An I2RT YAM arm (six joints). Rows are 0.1 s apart.
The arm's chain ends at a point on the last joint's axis. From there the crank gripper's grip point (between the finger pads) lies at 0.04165 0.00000 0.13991 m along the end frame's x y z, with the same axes.
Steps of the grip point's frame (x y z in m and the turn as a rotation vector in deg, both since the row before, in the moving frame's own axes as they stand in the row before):
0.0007 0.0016 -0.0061 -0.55 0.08 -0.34
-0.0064 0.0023 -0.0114 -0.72 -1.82 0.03
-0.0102 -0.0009 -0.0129 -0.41 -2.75 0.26
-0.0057 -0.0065 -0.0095 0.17 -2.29 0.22
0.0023 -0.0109 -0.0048 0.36 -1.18 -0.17
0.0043 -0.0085 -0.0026 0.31 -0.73 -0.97
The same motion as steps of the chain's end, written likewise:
0.0005 0.0005 -0.0060 -0.55 0.08 -0.34
-0.0019 0.0005 -0.0126 -0.72 -1.82 0.03
-0.0034 -0.0021 -0.0147 -0.41 -2.75 0.26
-0.0001 -0.0062 -0.0111 0.17 -2.29 0.22
0.0052 -0.0099 -0.0056 0.36 -1.18 -0.17
0.0061 -0.0071 -0.0031 0.31 -0.73 -0.97

